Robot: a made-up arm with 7 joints. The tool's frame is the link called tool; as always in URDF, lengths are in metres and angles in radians. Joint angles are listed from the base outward.
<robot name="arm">
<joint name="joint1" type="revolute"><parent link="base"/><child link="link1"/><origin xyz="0.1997 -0.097 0.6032" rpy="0 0 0"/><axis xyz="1 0 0"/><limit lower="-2.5" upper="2.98"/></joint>
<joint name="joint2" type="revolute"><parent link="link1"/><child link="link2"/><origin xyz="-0.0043 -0.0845 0.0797" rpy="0 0 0"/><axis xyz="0 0 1"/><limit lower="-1.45" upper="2.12"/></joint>
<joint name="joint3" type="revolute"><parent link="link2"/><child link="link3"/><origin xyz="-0.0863 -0.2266 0.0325" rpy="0 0 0"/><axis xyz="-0.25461 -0.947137 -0.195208"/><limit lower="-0.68" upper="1.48"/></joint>
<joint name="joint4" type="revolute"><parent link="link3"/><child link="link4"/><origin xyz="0.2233 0.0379 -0.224" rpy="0 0 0"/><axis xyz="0.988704 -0.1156 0.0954"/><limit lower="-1.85" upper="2.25"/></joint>
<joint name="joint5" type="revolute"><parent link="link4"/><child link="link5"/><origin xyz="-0.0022 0.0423 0.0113" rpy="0 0 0"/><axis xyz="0 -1 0"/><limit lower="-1.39" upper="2.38"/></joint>
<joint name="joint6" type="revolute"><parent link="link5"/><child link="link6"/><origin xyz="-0.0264 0.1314 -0.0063" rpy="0 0 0"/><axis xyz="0 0 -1"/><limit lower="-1.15" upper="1.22"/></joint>
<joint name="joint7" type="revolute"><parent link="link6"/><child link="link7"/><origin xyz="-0.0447 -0.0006 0.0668" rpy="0 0 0"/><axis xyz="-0.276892 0.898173 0.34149"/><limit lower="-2.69" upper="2.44"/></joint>
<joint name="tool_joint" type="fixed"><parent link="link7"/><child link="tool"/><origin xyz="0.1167 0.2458 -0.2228" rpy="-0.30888 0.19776 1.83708"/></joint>
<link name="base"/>
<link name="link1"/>
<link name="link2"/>
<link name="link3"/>
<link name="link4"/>
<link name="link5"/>
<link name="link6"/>
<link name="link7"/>
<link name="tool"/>
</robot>
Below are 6 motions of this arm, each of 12 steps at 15 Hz.
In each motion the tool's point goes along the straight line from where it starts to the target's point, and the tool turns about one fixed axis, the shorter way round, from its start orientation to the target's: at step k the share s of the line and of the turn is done. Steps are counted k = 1, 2, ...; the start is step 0. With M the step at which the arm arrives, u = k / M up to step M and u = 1 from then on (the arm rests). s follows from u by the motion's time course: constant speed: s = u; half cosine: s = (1 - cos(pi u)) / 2; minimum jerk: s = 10 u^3 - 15 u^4 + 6 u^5.
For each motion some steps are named. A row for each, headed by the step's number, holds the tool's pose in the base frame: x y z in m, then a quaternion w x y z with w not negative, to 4 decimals.
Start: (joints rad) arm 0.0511 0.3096 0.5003 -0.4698 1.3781 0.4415 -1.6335
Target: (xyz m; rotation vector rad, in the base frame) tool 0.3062 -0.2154 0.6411 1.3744 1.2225 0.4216
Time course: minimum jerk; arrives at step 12
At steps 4, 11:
4: 0.1828 -0.1180 0.6289 0.1920 0.5494 0.7745 0.2479
11: 0.3054 -0.2148 0.6410 0.5847 0.5898 0.5266 0.1815

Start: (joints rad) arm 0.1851 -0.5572 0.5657 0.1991 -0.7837 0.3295 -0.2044
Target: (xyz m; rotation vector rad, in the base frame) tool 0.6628 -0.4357 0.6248 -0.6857 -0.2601 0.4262
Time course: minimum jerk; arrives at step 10
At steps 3, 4, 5, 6, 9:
3: 0.5879 -0.2761 0.5009 0.9117 -0.1191 -0.0403 0.3911
4: 0.6017 -0.3055 0.5238 0.9177 -0.1598 -0.0566 0.3592
5: 0.6181 -0.3403 0.5508 0.9213 -0.2074 -0.0757 0.3201
6: 0.6344 -0.3752 0.5778 0.9210 -0.2541 -0.0945 0.2797
9: 0.6620 -0.4341 0.6235 0.9118 -0.3306 -0.1254 0.2088

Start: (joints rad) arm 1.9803 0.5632 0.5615 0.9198 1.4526 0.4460 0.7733
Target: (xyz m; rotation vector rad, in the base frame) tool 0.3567 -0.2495 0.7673 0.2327 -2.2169 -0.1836
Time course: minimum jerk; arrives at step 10
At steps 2, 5, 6, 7, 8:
2: 0.3393 -0.4386 0.6412 0.3241 0.2400 -0.8535 -0.3300
5: 0.3475 -0.3499 0.7004 0.3821 0.1735 -0.8825 -0.2124
6: 0.3508 -0.3132 0.7248 0.4036 0.1447 -0.8887 -0.1623
7: 0.3537 -0.2822 0.7455 0.4205 0.1200 -0.8913 -0.1195
8: 0.3556 -0.2611 0.7595 0.4314 0.1030 -0.8917 -0.0901

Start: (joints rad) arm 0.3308 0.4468 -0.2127 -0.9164 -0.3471 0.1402 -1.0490
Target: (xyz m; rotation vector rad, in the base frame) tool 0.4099 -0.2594 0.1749 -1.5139 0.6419 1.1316
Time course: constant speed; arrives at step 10
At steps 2, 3, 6, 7, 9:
2: 0.4353 0.0591 0.2127 0.4794 -0.5404 -0.0748 0.6874
3: 0.4321 0.0193 0.2080 0.4923 -0.5583 -0.0311 0.6671
6: 0.4226 -0.1001 0.1938 0.5224 -0.6024 0.1000 0.5952
7: 0.4194 -0.1399 0.1891 0.5295 -0.6137 0.1433 0.5678
9: 0.4131 -0.2196 0.1796 0.5393 -0.6313 0.2285 0.5084

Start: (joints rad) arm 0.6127 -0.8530 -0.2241 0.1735 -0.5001 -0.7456 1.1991
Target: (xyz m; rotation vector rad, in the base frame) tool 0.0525 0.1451 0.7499 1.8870 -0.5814 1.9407
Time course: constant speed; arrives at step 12
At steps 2, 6, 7, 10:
2: -0.0525 -0.0129 0.6218 0.0899 0.4953 -0.1825 0.8446
6: -0.0105 0.0503 0.6731 0.1292 0.5696 -0.1935 0.7883
7: 0.0000 0.0661 0.6859 0.1388 0.5873 -0.1960 0.7729
10: 0.0315 0.1135 0.7243 0.1671 0.6380 -0.2026 0.7239

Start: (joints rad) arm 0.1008 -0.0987 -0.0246 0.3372 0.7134 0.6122 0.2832
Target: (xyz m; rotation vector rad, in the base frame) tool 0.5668 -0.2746 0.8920 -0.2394 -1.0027 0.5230
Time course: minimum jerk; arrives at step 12
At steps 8, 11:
8: 0.5600 -0.2195 0.8204 0.8353 -0.1188 -0.4467 0.2979
11: 0.5666 -0.2733 0.8903 0.8375 -0.1133 -0.4733 0.2484

